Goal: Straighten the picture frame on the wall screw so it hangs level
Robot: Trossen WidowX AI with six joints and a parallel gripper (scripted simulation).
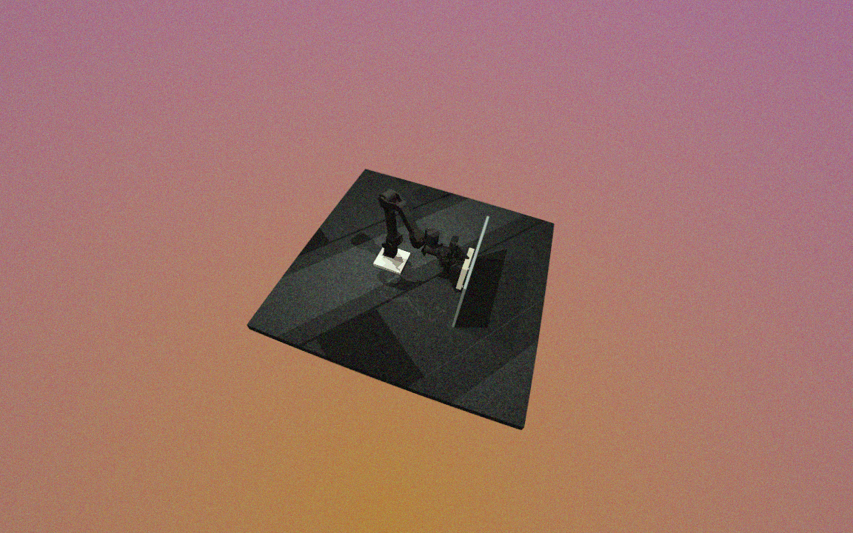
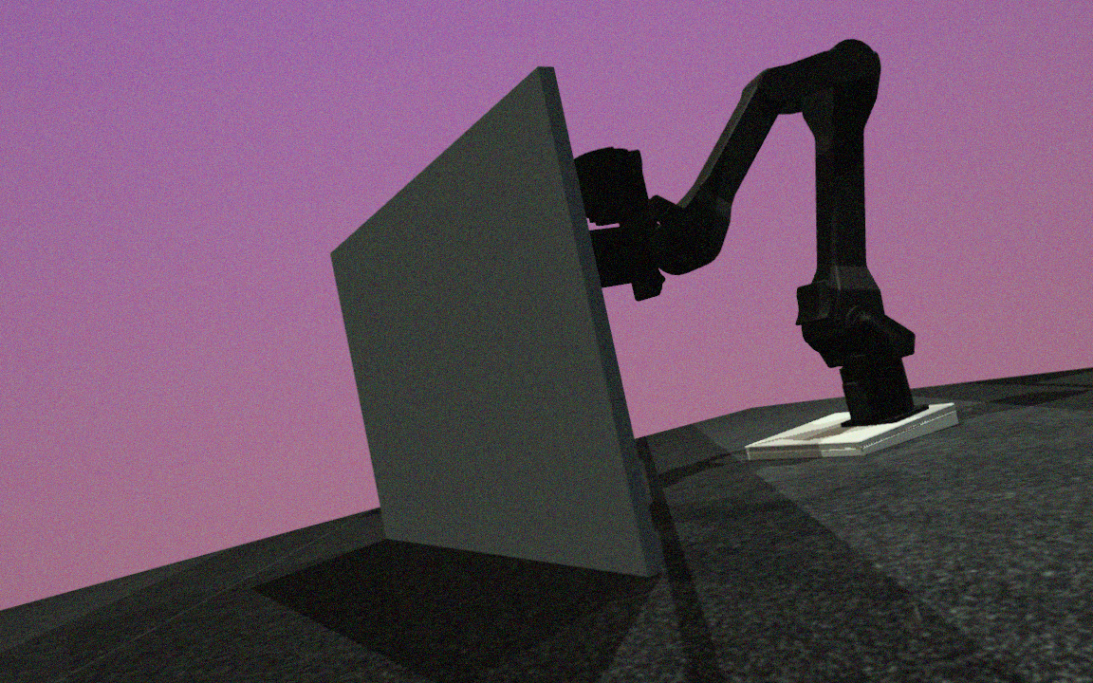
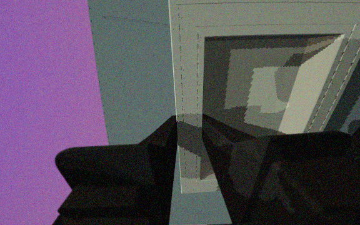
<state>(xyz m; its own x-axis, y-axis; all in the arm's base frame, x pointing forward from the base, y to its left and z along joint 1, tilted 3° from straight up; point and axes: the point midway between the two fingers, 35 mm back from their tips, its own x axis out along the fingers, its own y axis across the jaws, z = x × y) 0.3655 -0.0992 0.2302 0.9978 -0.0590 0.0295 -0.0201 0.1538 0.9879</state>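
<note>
My gripper tip is 10 mm to the left of the picture frame and 50 mm above it. From my gripper tip the other things lie so: wall panel: 20 mm ahead, 70 mm below.
</note>
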